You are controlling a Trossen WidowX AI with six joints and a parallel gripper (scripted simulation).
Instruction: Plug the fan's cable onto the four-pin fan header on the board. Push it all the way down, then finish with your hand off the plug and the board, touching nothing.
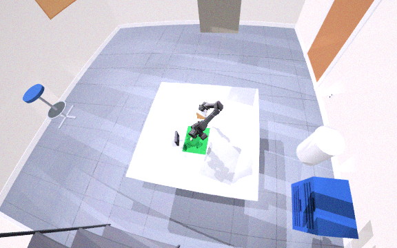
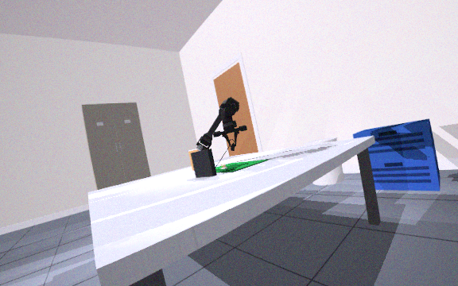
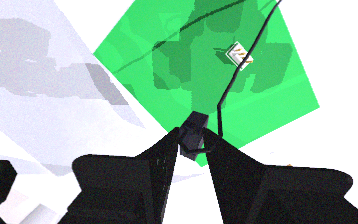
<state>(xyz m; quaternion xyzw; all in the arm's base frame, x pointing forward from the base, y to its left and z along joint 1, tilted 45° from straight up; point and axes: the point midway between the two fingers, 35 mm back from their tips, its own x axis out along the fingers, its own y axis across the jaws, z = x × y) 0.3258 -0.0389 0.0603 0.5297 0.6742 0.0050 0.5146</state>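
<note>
Now: gripper tip 50 mm to the left of the green board and 120 mm above it. From my gripper tip the other things lie so: black fan 30 mm ahead, 230 mm to the right, 50 mm below; white four-pin fan header 100 mm to the right, 110 mm below; black fan plug 10 mm behind.
</note>
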